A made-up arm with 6 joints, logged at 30 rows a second.
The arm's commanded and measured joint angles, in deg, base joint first. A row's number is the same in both.
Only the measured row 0 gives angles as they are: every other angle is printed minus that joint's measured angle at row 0.
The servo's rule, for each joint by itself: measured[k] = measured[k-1] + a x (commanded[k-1-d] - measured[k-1]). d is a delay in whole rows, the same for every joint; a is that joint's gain. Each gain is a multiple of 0.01, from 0.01 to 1. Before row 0 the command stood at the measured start. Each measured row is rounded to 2 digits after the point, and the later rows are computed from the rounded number. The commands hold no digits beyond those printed.
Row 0, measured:
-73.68, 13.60, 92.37, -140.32, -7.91, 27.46
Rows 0 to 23, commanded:
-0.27, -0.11, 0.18, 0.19, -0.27, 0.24
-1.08, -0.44, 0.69, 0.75, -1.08, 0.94
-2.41, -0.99, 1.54, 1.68, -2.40, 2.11
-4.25, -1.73, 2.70, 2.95, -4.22, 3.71
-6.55, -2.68, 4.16, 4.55, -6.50, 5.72
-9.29, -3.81, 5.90, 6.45, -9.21, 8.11
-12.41, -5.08, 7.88, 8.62, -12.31, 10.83
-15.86, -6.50, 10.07, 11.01, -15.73, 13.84
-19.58, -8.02, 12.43, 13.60, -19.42, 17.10
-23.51, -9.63, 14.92, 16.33, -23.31, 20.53
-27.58, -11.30, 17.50, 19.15, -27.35, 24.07
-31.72, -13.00, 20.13, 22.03, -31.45, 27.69
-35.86, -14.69, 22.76, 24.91, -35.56, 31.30
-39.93, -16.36, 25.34, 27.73, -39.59, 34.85
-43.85, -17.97, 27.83, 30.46, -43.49, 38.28
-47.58, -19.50, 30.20, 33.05, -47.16, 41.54
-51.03, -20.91, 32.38, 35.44, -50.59, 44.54
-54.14, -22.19, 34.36, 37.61, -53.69, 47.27
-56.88, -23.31, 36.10, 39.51, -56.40, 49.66
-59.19, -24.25, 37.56, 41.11, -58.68, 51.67
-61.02, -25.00, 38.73, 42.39, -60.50, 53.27
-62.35, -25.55, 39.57, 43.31, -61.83, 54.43
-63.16, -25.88, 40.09, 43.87, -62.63, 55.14
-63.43, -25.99, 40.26, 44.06, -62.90, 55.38
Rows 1 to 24, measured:
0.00, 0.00, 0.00, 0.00, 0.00, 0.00
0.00, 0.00, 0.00, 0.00, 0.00, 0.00
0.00, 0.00, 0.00, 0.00, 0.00, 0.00
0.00, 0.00, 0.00, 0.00, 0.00, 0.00
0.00, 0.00, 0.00, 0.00, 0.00, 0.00
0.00, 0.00, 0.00, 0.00, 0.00, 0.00
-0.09, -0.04, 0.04, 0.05, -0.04, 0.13
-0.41, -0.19, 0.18, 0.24, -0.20, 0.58
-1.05, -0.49, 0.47, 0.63, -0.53, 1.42
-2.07, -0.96, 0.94, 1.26, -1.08, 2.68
-3.50, -1.61, 1.62, 2.15, -1.89, 4.35
-5.35, -2.45, 2.52, 3.31, -2.99, 6.42
-7.61, -3.45, 3.65, 4.74, -4.39, 8.85
-10.25, -4.61, 5.00, 6.43, -6.09, 11.59
-13.24, -5.91, 6.56, 8.37, -8.09, 14.62
-16.53, -7.32, 8.32, 10.52, -10.37, 17.87
-20.07, -8.83, 10.25, 12.85, -12.92, 21.28
-23.80, -10.41, 12.32, 15.33, -15.70, 24.81
-27.66, -12.04, 14.51, 17.92, -18.68, 28.38
-31.59, -13.68, 16.78, 20.57, -21.82, 31.94
-35.51, -15.31, 19.10, 23.24, -25.07, 35.43
-39.37, -16.90, 21.43, 25.89, -28.38, 38.79
-43.10, -18.42, 23.73, 28.47, -31.71, 41.95
-46.63, -19.85, 25.96, 30.94, -35.01, 44.88
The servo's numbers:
d 6
a 0.32 0.38 0.21 0.27 0.15 0.55

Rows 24 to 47, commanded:
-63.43, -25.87, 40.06, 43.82, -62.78, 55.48
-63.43, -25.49, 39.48, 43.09, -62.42, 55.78
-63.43, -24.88, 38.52, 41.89, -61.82, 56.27
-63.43, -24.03, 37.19, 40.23, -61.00, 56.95
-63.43, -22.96, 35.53, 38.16, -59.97, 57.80
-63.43, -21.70, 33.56, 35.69, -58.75, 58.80
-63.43, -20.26, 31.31, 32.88, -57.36, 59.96
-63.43, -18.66, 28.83, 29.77, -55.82, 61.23
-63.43, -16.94, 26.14, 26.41, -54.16, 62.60
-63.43, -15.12, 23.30, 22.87, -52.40, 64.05
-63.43, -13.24, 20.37, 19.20, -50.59, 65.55
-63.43, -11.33, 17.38, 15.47, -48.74, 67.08
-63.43, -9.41, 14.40, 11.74, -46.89, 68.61
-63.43, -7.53, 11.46, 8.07, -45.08, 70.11
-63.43, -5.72, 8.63, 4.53, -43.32, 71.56
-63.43, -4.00, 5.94, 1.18, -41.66, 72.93
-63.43, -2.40, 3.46, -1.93, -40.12, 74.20
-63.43, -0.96, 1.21, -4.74, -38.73, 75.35
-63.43, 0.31, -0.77, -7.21, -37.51, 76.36
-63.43, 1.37, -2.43, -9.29, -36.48, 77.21
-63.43, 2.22, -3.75, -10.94, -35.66, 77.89
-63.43, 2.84, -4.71, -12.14, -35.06, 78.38
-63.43, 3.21, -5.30, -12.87, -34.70, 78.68
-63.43, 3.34, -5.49, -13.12, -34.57, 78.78
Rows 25 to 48, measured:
-49.91, -21.16, 28.09, 33.25, -38.22, 47.51
-52.88, -22.33, 30.08, 35.37, -41.29, 49.80
-55.48, -23.34, 31.90, 37.27, -44.17, 51.71
-57.68, -24.18, 33.51, 38.90, -46.82, 53.21
-59.43, -24.83, 34.89, 40.24, -49.19, 54.27
-60.71, -25.27, 36.02, 41.27, -51.25, 54.88
-61.58, -25.50, 36.87, 41.96, -52.98, 55.21
-62.17, -25.50, 37.42, 42.27, -54.40, 55.52
-62.57, -25.26, 37.65, 42.17, -55.51, 55.93
-62.85, -24.79, 37.55, 41.65, -56.33, 56.49
-63.04, -24.09, 37.13, 40.71, -56.88, 57.21
-63.16, -23.18, 36.38, 39.35, -57.16, 58.08
-63.25, -22.07, 35.32, 37.60, -57.19, 59.11
-63.31, -20.77, 33.96, 35.49, -56.98, 60.28
-63.35, -19.31, 32.32, 33.04, -56.56, 61.56
-63.38, -17.72, 30.43, 30.29, -55.94, 62.93
-63.40, -16.02, 28.32, 27.30, -55.14, 64.37
-63.41, -14.24, 26.02, 24.11, -54.18, 65.86
-63.42, -12.40, 23.58, 20.77, -53.09, 67.37
-63.42, -10.55, 21.03, 17.34, -51.89, 68.88
-63.42, -8.71, 18.43, 13.88, -50.60, 70.35
-63.42, -6.92, 15.81, 10.45, -49.26, 71.77
-63.42, -5.20, 13.22, 7.11, -47.89, 73.11
-63.42, -3.59, 10.70, 3.91, -46.52, 74.34

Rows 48 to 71, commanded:
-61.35, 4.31, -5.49, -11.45, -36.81, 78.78
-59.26, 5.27, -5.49, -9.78, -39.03, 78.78
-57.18, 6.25, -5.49, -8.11, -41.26, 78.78
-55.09, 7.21, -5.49, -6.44, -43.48, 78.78
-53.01, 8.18, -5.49, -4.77, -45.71, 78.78
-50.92, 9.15, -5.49, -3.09, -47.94, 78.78
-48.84, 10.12, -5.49, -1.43, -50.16, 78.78
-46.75, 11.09, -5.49, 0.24, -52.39, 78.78
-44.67, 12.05, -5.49, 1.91, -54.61, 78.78
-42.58, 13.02, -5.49, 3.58, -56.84, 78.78
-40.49, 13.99, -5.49, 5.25, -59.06, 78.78
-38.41, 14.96, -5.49, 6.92, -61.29, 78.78
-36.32, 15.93, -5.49, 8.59, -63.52, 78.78
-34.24, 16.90, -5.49, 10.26, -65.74, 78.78
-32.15, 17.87, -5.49, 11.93, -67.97, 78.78
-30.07, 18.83, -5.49, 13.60, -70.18, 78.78
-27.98, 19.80, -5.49, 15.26, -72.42, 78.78
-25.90, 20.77, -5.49, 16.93, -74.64, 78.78
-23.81, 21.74, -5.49, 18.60, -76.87, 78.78
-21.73, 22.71, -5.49, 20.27, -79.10, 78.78
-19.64, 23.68, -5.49, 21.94, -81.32, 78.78
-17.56, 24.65, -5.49, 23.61, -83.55, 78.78
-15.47, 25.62, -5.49, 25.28, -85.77, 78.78
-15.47, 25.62, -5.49, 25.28, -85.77, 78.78
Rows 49 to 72, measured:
-63.42, -2.11, 8.29, 0.91, -45.17, 75.45
-63.42, -0.79, 6.04, -1.84, -43.87, 76.42
-63.42, 0.35, 3.98, -4.30, -42.64, 77.23
-63.42, 1.30, 2.16, -6.42, -41.50, 77.86
-63.42, 2.03, 0.59, -8.16, -40.48, 78.31
-63.42, 2.53, -0.69, -9.50, -39.59, 78.57
-62.76, 3.21, -1.70, -10.03, -39.17, 78.69
-61.64, 3.99, -2.50, -9.96, -39.15, 78.74
-60.21, 4.85, -3.13, -9.46, -39.47, 78.76
-58.57, 5.75, -3.63, -8.64, -40.07, 78.77
-56.79, 6.67, -4.02, -7.60, -40.92, 78.78
-54.91, 7.61, -4.33, -6.38, -41.97, 78.78
-52.97, 8.56, -4.57, -5.04, -43.20, 78.78
-50.98, 9.52, -4.76, -3.61, -44.58, 78.78
-48.96, 10.48, -4.91, -2.12, -46.08, 78.78
-46.92, 11.45, -5.03, -0.58, -47.69, 78.78
-44.86, 12.42, -5.13, 0.99, -49.40, 78.78
-42.80, 13.39, -5.21, 2.59, -51.18, 78.78
-40.73, 14.36, -5.27, 4.21, -53.03, 78.78
-38.65, 15.33, -5.32, 5.84, -54.94, 78.78
-36.57, 16.30, -5.36, 7.48, -56.89, 78.78
-34.49, 17.26, -5.39, 9.13, -58.88, 78.78
-32.41, 18.23, -5.41, 10.79, -60.91, 78.78
-30.33, 19.20, -5.43, 12.45, -62.97, 78.78

